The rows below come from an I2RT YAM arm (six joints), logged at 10 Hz.
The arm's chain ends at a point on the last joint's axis. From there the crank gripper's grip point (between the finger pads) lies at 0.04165 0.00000 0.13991 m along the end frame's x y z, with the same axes.
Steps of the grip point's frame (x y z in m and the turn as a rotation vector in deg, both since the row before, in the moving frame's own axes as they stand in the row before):
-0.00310 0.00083 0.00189 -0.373 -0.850 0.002
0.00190 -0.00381 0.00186 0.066 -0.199 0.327
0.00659 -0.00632 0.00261 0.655 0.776 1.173
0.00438 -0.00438 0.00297 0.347 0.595 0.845
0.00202 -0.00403 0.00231 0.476 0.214 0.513
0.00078 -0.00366 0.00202 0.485 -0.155 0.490
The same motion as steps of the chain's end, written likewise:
-0.00102 -0.00008 0.00129 -0.373 -0.850 0.002
0.00239 -0.00389 0.00172 0.066 -0.199 0.327
0.00469 -0.00560 0.00319 0.655 0.776 1.173
0.00293 -0.00416 0.00341 0.347 0.595 0.845
0.00149 -0.00324 0.00247 0.476 0.214 0.513
0.00116 -0.00283 0.00191 0.485 -0.155 0.490

